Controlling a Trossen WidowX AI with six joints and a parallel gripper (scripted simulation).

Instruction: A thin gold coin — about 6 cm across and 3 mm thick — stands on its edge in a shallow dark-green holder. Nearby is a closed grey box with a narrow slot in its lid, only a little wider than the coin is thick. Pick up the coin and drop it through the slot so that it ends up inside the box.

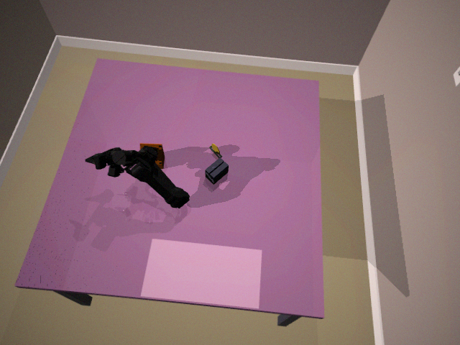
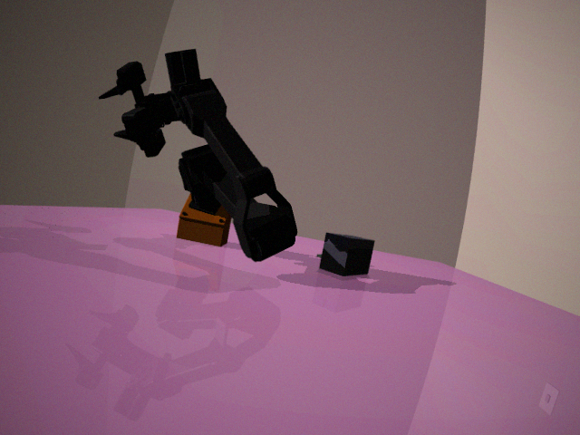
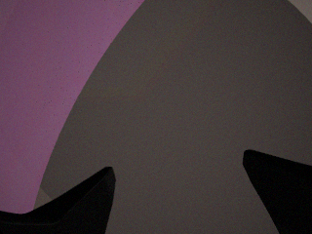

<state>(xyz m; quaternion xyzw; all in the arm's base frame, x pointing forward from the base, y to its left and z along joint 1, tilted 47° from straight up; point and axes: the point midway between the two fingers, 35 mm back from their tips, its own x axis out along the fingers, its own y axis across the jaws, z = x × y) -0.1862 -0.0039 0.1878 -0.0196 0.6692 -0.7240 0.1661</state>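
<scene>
The gold coin lies 51 cm ahead of my gripper tip, 24 cm to the left of it and 20 cm below it.
</scene>
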